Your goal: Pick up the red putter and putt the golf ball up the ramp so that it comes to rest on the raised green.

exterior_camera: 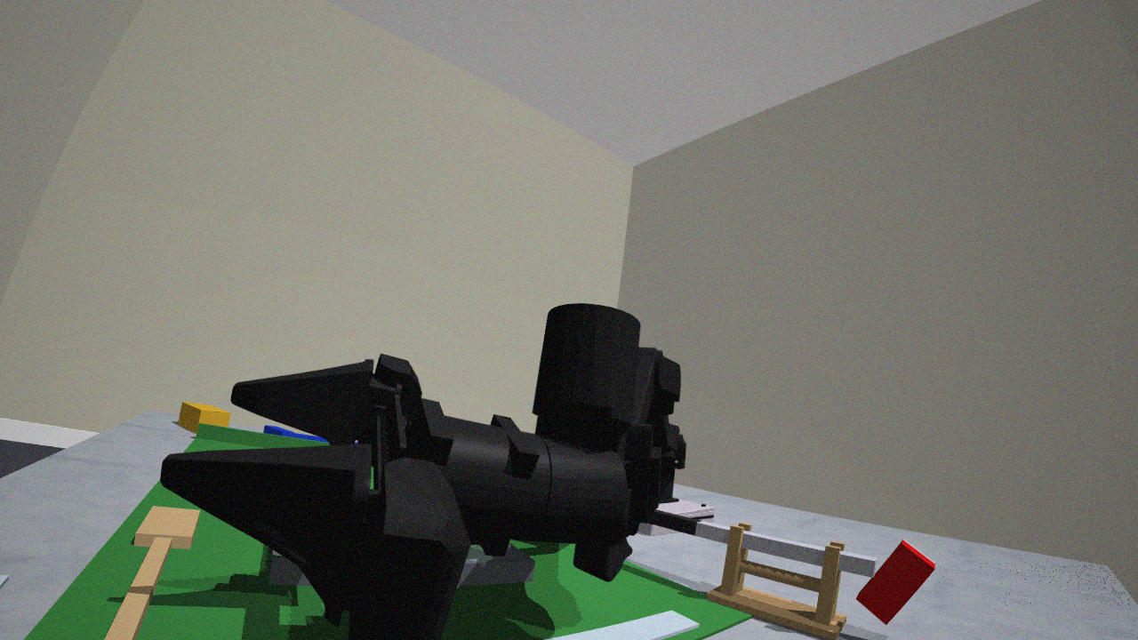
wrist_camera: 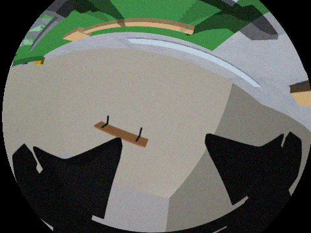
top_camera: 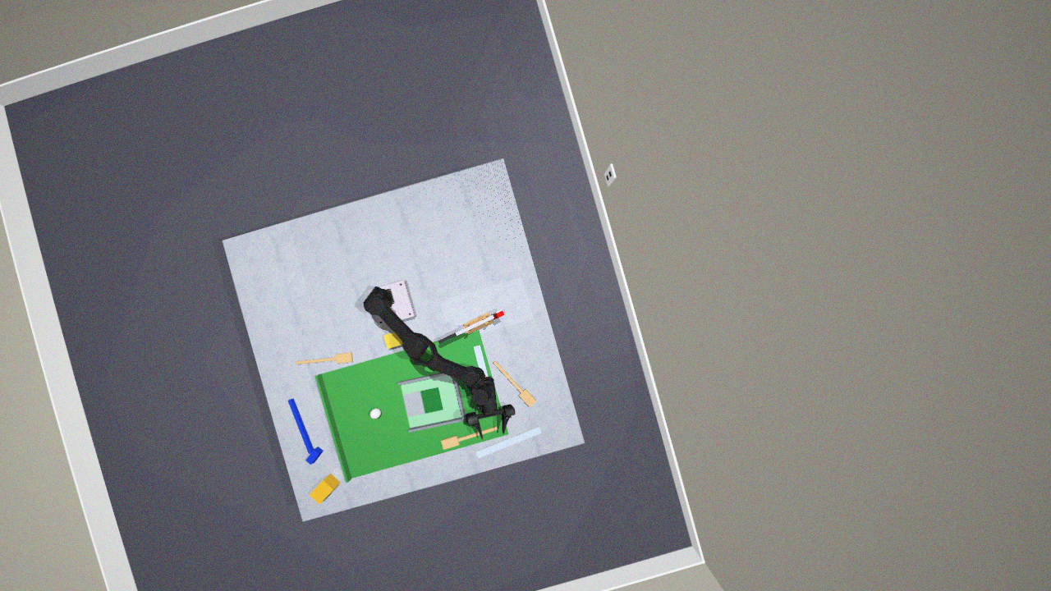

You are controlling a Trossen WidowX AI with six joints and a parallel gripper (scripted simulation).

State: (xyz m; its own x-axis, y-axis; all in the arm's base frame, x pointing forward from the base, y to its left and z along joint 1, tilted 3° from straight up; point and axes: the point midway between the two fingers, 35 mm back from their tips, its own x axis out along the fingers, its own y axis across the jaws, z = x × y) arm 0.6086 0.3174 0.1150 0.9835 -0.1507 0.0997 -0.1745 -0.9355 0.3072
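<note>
Now: the red putter 44 cm behind my gripper tip, 7 cm below it and 2 cm to the left of it. Also, from my gripper tip: wooden rack (43 cm behind, 9 cm below, 4 cm to the left); then white golf ball (49 cm to the right, 18 cm behind, 11 cm below); then blue putter (82 cm to the right, 18 cm behind, 12 cm below).
</note>
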